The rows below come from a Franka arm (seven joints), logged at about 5 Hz.
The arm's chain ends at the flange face. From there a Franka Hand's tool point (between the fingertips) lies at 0.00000 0.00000 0.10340 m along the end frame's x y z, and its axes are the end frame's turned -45 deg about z.
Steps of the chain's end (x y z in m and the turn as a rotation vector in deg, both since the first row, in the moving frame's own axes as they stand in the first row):
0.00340 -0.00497 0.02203 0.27 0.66 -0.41
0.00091 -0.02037 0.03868 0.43 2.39 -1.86
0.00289 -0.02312 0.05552 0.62 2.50 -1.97
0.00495 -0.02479 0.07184 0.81 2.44 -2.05
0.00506 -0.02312 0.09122 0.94 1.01 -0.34
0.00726 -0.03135 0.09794 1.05 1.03 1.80
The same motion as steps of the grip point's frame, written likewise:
0.00711 -0.00062 0.02202 -0.28 0.66 -0.41
0.01868 -0.01132 0.03859 -1.39 1.99 -1.86
0.02241 -0.01198 0.05542 -1.33 2.21 -1.97
0.02521 -0.01202 0.07174 -1.15 2.30 -2.05
0.02241 -0.01269 0.09119 -0.05 1.38 -0.34
0.02996 -0.01702 0.09791 0.01 1.47 1.80

